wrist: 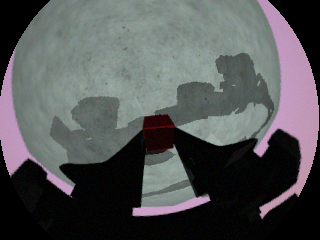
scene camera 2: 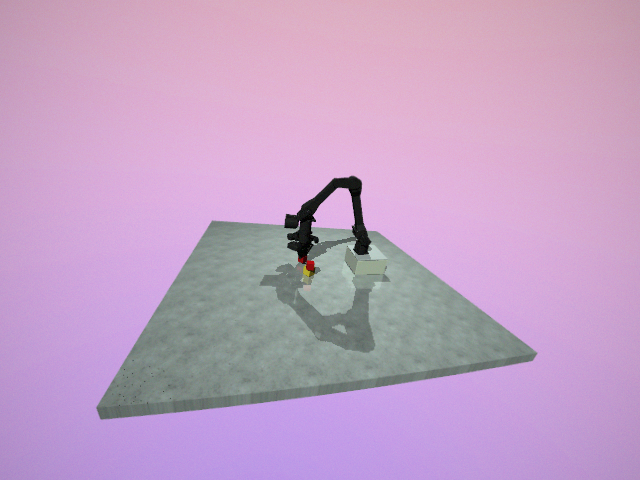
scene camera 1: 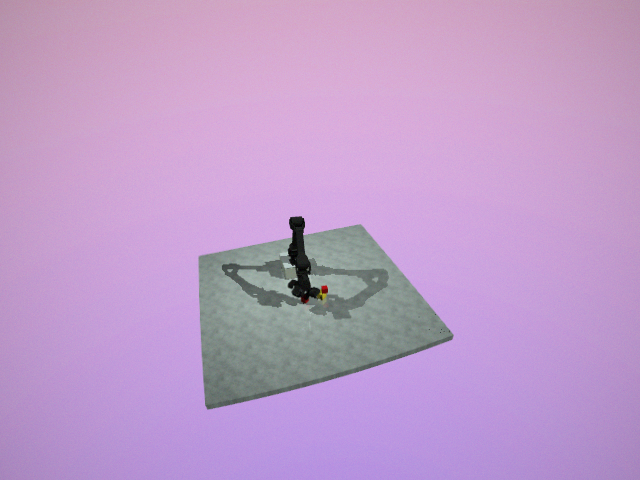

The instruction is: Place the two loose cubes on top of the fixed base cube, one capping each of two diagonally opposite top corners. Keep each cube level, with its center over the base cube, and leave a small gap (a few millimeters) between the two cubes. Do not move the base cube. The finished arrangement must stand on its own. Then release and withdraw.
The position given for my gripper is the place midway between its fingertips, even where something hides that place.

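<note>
Red cube held by my gripper [wrist: 158, 131].
</note>
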